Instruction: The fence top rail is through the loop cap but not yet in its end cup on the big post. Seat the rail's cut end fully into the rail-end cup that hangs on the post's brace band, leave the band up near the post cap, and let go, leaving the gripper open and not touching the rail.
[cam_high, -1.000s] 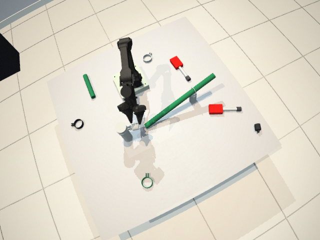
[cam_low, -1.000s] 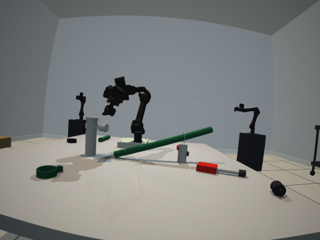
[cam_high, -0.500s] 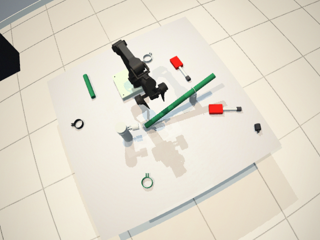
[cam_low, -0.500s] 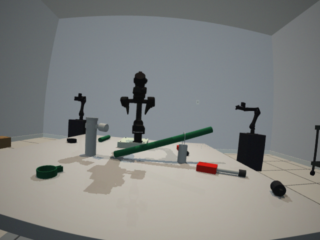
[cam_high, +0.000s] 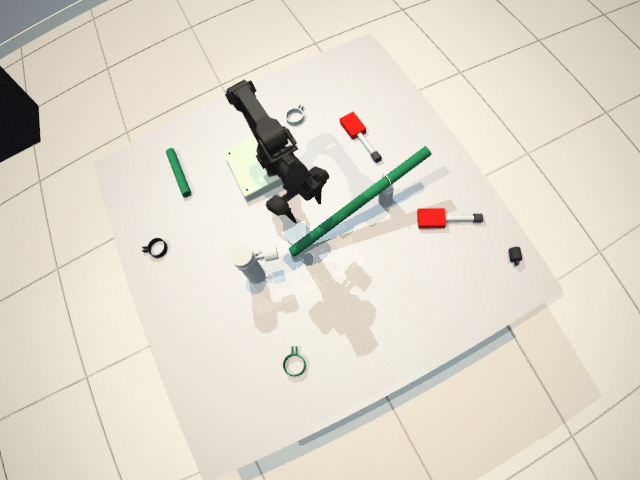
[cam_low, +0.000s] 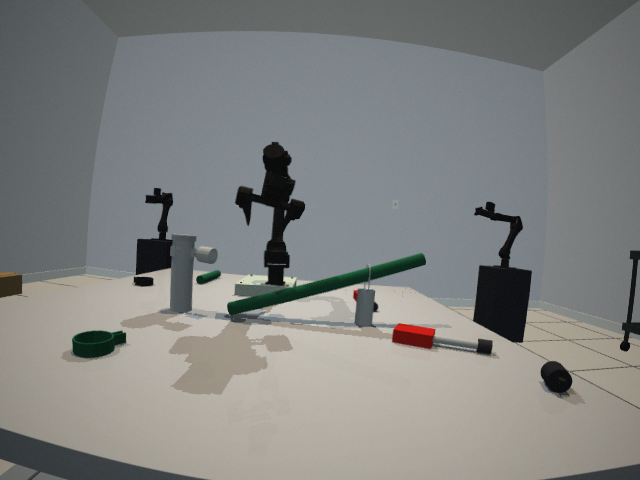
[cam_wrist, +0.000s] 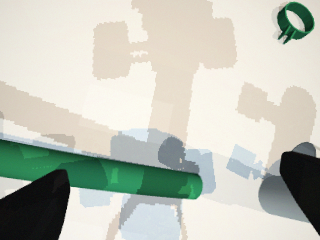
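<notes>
The grey rail-end cup is 4 cm ahead of my gripper tip, 16 cm to the right of it and 8 cm below it. From my gripper tip the other things lie so: short green pipe 47 cm behind, 37 cm to the right, 22 cm below; then black cap 32 cm ahead, 58 cm to the left, 22 cm below; then short grey post 5 cm behind, 28 cm to the left, 13 cm below.
</notes>
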